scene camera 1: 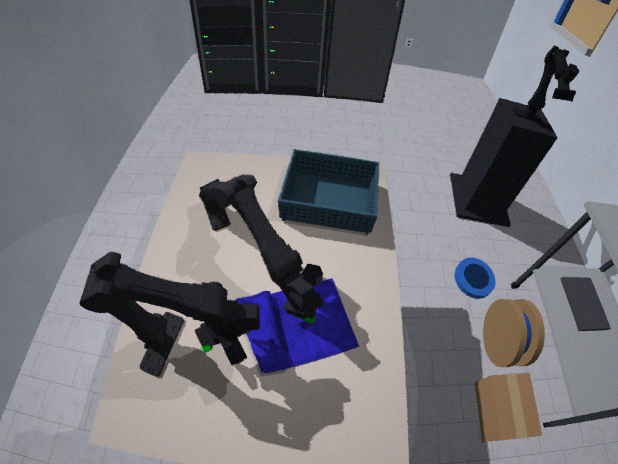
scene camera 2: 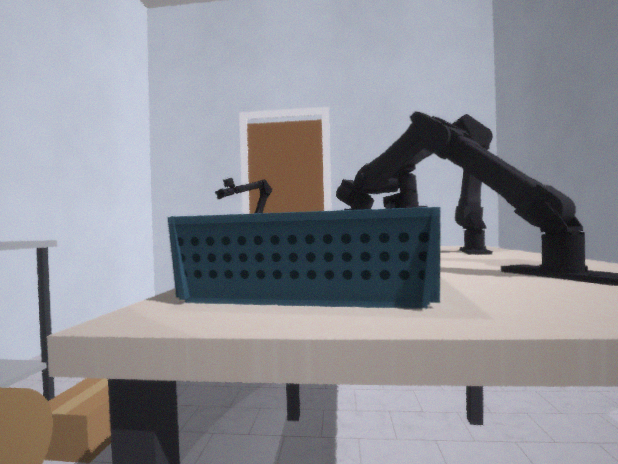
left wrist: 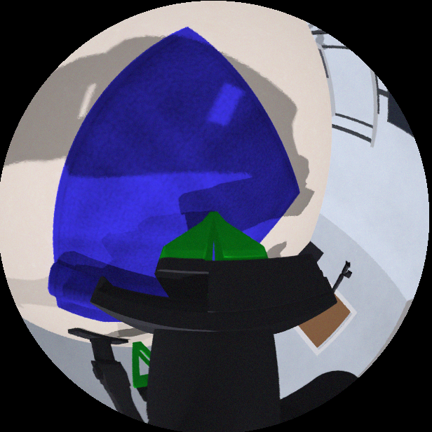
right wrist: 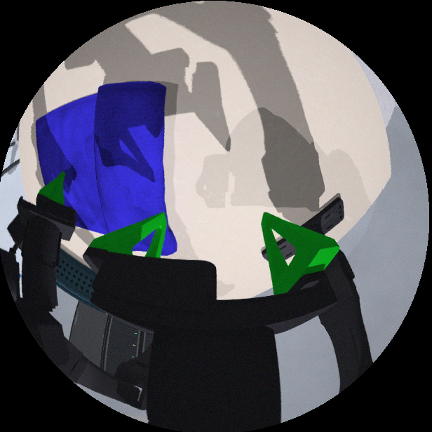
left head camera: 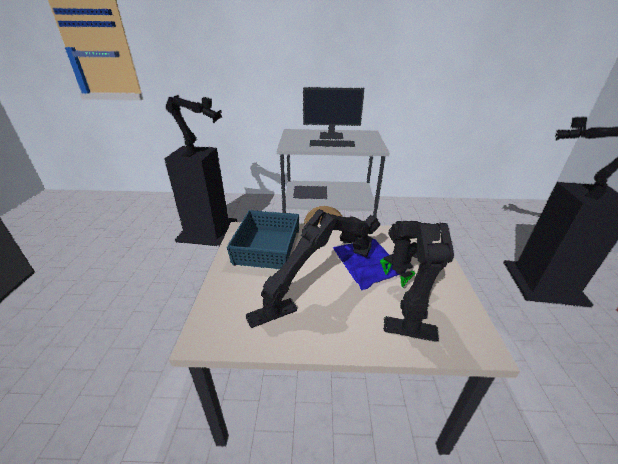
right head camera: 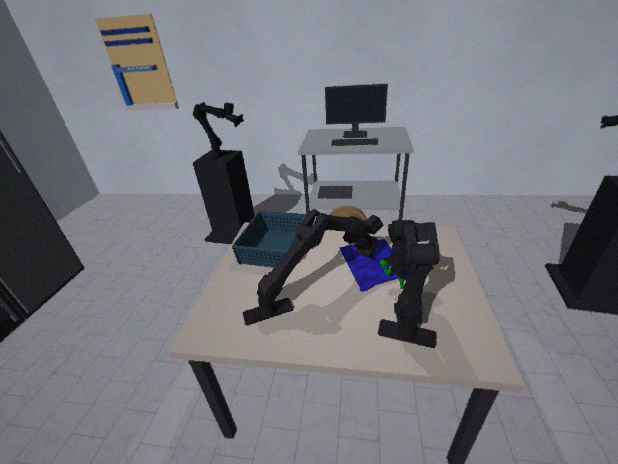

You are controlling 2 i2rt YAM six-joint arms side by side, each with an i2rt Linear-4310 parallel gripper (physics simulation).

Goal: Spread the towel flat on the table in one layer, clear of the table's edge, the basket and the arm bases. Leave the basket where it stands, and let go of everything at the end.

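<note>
The blue towel (left head camera: 364, 275) (right head camera: 367, 275) (scene camera 1: 327, 345) (left wrist: 125, 200) (right wrist: 130, 195) lies on the table, mostly flat, with a strip folded over along the side nearest my right gripper. My left gripper (scene camera 1: 309, 318) (left wrist: 213, 216) is shut, its tips down at the towel's single-layer part; no pinched cloth shows between them. My right gripper (left head camera: 397, 274) (right wrist: 213, 217) is open and empty, above the table beside the folded strip. One finger overlaps the towel's corner in the right wrist view. The teal basket (left head camera: 260, 257) (right head camera: 257, 256) (scene camera 1: 325, 215) (scene camera 2: 305, 295) stands apart from the towel.
The left arm base (left head camera: 272, 314) and right arm base (left head camera: 411, 329) stand on the table (left head camera: 345, 357) (scene camera 1: 365, 425). The right arm reaches over the folded side. In scene camera 1, the towel lies inside the table's right edge.
</note>
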